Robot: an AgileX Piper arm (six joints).
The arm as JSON. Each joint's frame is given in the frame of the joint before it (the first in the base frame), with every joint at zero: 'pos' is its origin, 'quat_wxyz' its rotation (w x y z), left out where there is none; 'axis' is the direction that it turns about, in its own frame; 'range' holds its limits. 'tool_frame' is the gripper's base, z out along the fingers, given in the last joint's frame.
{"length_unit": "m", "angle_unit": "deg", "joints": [
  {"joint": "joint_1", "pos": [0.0, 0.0, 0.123], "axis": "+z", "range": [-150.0, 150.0]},
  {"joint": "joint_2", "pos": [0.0, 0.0, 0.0], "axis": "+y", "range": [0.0, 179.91]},
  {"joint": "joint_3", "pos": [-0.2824, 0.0, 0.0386], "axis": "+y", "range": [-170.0, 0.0]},
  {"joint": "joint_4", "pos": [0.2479, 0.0, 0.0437], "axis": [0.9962, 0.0, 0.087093], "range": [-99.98, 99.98]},
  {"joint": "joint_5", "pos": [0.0, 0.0, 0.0], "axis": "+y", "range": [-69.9, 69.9]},
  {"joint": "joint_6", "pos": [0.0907, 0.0, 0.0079], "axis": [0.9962, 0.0, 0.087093], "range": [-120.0, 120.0]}
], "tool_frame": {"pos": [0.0, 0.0, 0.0], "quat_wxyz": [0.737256, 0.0, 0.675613, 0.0]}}
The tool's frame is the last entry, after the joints.
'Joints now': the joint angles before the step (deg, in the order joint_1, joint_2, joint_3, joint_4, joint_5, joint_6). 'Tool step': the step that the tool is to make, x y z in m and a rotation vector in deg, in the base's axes. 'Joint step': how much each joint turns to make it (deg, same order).
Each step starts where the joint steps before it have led.
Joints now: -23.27, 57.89, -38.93, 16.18, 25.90, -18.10
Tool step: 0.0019, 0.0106, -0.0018, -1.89, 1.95, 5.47
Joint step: 2.80, 0.00, -0.01, 0.13, 1.63, -3.56
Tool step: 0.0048, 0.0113, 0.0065, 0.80, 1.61, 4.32
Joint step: 2.98, 0.58, -2.27, 0.48, 3.72, -0.64
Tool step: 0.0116, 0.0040, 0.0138, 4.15, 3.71, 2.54
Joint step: 0.52, 3.17, -5.99, 2.51, 8.00, -0.09
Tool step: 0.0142, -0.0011, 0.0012, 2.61, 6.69, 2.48
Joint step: 0.01, 4.94, -5.02, 0.12, 7.67, 0.02
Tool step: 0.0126, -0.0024, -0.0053, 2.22, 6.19, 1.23
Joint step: -0.01, 4.60, -3.38, -0.37, 5.47, 0.73
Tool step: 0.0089, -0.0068, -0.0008, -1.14, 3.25, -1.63
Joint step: 0.01, 2.80, -2.71, -3.70, 1.98, 3.36
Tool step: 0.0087, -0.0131, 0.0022, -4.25, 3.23, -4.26
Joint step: -0.01, 2.71, -3.42, -7.99, 1.51, 6.68
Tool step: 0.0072, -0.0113, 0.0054, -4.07, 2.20, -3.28
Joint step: -0.01, 2.17, -3.45, -6.63, 1.90, 4.91
